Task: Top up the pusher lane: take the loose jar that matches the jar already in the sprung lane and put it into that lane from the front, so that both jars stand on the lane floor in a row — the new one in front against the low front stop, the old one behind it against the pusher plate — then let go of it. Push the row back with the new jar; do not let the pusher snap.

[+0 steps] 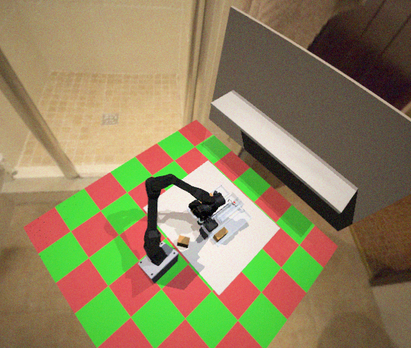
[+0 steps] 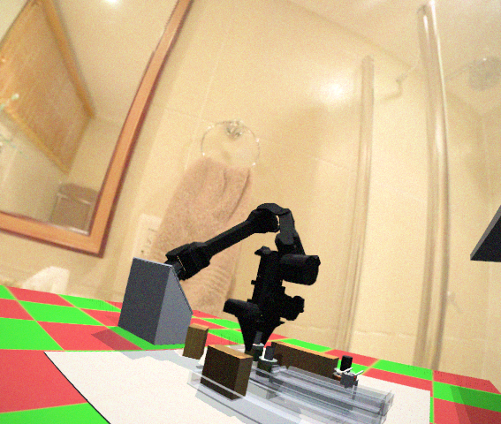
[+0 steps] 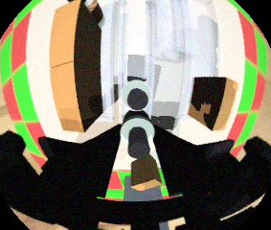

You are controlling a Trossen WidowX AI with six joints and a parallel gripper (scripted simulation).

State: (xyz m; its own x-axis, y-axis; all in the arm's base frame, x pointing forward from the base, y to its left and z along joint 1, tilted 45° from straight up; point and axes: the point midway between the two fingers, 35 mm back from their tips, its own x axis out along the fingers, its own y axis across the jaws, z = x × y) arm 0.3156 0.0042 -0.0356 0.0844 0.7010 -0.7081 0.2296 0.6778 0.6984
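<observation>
Now: gripper tip 150 mm short of the sprung lane, 60 mm to the left of it and 40 mm above it. Also, from my gripper tip: wall shelf: 520 mm ahead, 310 mm above, 110 mm to the right; then pusher plate: 140 mm ahead, 60 mm to the right, 10 mm below.
</observation>
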